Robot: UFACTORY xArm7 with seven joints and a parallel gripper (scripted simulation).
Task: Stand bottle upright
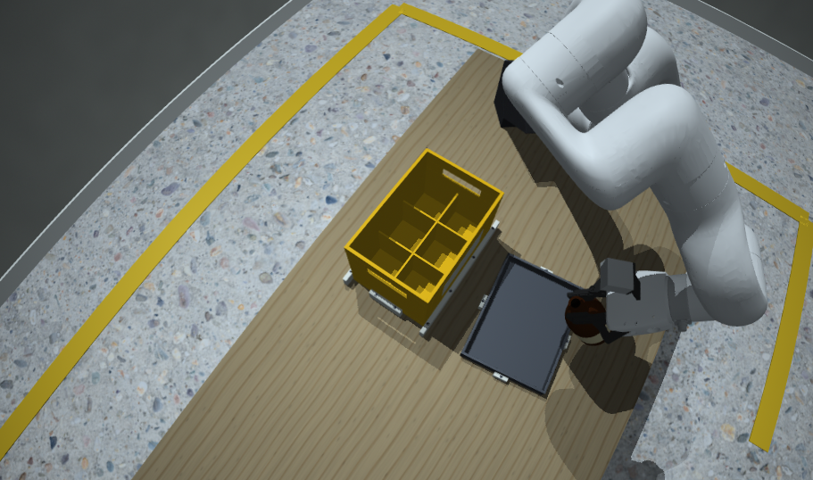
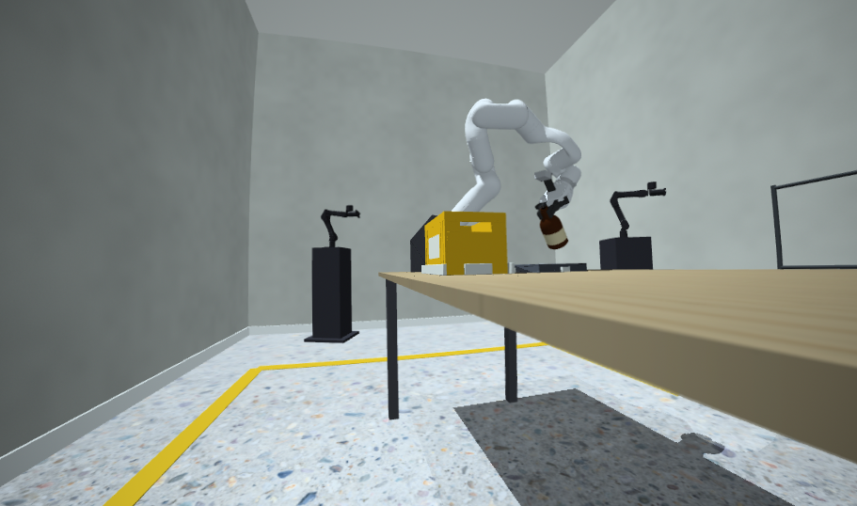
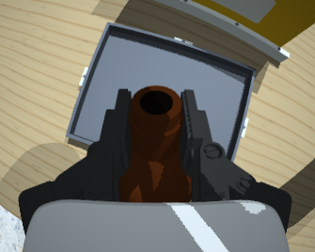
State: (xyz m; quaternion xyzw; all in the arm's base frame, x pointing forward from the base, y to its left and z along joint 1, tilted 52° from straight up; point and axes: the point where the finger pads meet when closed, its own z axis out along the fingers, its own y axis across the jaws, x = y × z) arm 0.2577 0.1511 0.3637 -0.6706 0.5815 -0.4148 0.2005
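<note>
Now: the brown bottle 50 mm below my hand, 20 mm to the left of it and 20 mm behind it. The rest, counted from my hand: dark grey tray: 190 mm below, 50 mm to the right, 20 mm ahead; yellow crate: 300 mm to the right, 120 mm below, 100 mm ahead.
</note>
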